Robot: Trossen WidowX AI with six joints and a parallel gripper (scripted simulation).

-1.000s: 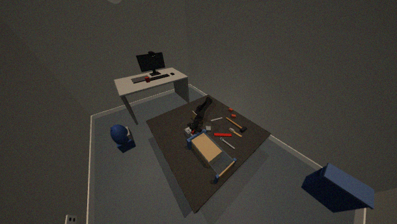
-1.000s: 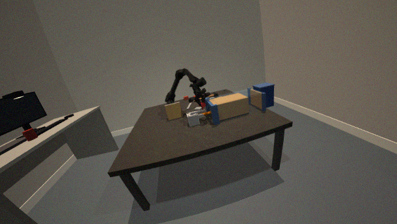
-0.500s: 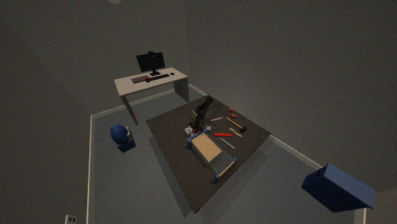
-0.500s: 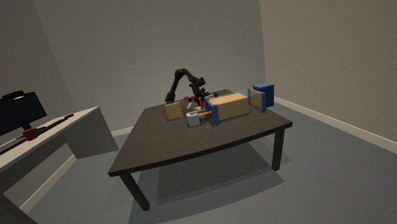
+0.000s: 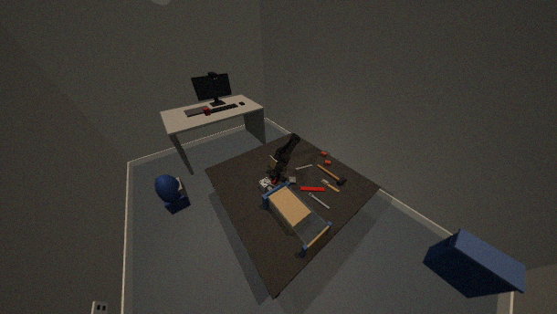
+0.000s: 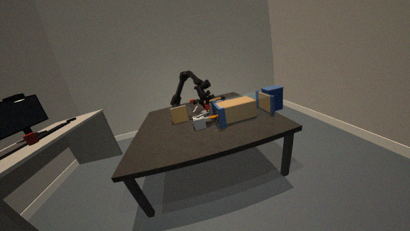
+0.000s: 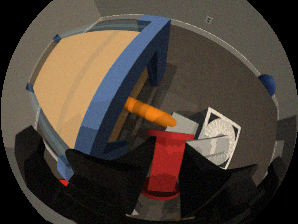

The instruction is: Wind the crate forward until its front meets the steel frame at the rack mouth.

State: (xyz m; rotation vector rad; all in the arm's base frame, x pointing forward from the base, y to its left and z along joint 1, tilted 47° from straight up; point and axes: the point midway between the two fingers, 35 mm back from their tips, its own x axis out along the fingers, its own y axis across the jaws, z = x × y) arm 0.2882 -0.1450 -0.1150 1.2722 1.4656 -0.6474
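The winch handle lies 4 cm behind my gripper tip and 3 cm below it. Also, from my gripper tip: red knob 2 cm to the left, 1 cm behind; then grey hand winch 11 cm behind, 10 cm below, 5 cm to the right; then blue frame 7 cm ahead, 3 cm below, 2 cm to the right.
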